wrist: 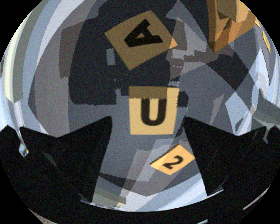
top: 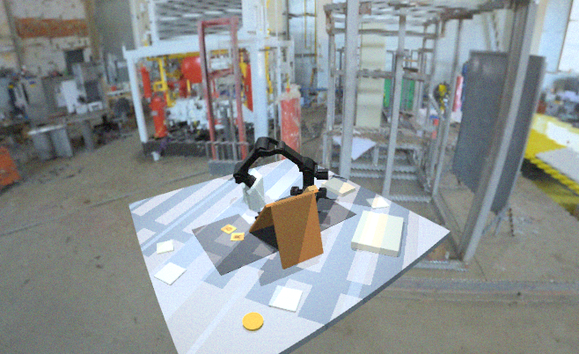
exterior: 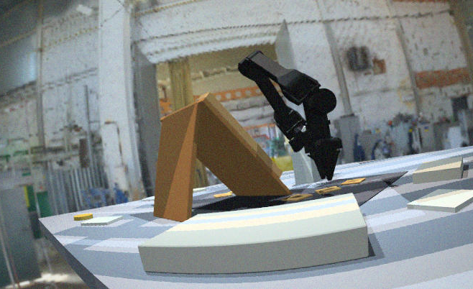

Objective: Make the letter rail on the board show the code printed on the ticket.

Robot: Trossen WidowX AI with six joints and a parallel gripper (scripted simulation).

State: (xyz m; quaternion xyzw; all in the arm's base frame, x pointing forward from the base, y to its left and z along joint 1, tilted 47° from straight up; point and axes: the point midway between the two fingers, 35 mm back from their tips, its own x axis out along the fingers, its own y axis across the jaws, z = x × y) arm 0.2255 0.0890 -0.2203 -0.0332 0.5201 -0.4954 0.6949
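My gripper tip is 30 mm above the yellow letter tile and 10 mm past it. The rest, counted from my gripper tip: dark mat (210 mm to the right, 30 mm below, 30 mm behind); white ticket (270 mm to the right, 70 mm ahead, 50 mm above); cream box (370 mm ahead, 150 mm to the left, 10 mm below).
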